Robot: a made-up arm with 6 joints. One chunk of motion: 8 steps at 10 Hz.
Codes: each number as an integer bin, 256 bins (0 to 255) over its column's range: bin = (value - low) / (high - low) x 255, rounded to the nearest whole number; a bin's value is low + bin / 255 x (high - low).
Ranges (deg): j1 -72..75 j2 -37..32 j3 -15..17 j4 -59..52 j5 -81..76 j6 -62..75
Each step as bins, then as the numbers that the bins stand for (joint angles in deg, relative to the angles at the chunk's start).
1 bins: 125 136 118 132 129 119
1 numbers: 0.06 -0.20 -0.19 -1.54 -1.58 1.93
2 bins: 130 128 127 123 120 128
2 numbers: 2.94 -2.36 0.94 -5.46 -7.12 6.77
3 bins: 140 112 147 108 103 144
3 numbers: 8.71 -6.69 3.45 -11.99 -17.58 15.36
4 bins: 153 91 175 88 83 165
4 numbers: 16.20 -12.38 6.96 -20.69 -29.90 26.65
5 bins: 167 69 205 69 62 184
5 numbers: 24.27 -18.33 10.73 -28.96 -42.83 36.85
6 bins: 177 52 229 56 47 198
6 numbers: 30.04 -22.93 13.74 -34.62 -52.06 44.38
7 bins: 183 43 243 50 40 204
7 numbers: 33.49 -25.36 15.49 -37.24 -56.37 47.60
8 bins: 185 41 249 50 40 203
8 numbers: 34.65 -25.91 16.25 -37.24 -56.37 47.06
